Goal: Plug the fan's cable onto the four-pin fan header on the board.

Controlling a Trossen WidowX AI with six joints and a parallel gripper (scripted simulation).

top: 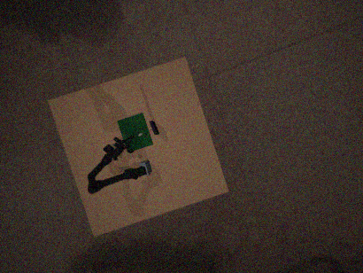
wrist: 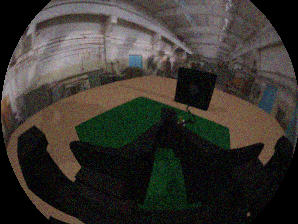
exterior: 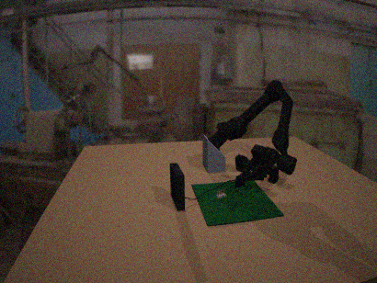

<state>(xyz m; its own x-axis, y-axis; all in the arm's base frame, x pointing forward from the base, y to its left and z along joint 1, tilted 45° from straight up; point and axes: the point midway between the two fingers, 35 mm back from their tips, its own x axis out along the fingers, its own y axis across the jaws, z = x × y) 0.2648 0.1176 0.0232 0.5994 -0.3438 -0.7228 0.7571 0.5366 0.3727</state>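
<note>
The green board lies 4 cm ahead of my gripper tip, 3 cm to the right of it and 7 cm below it. From my gripper tip the other things lie so: black fan: 4 cm ahead, 21 cm to the right; white fan header: 1 cm ahead, 7 cm to the right, 6 cm below; dark plug: 1 cm below.
</note>
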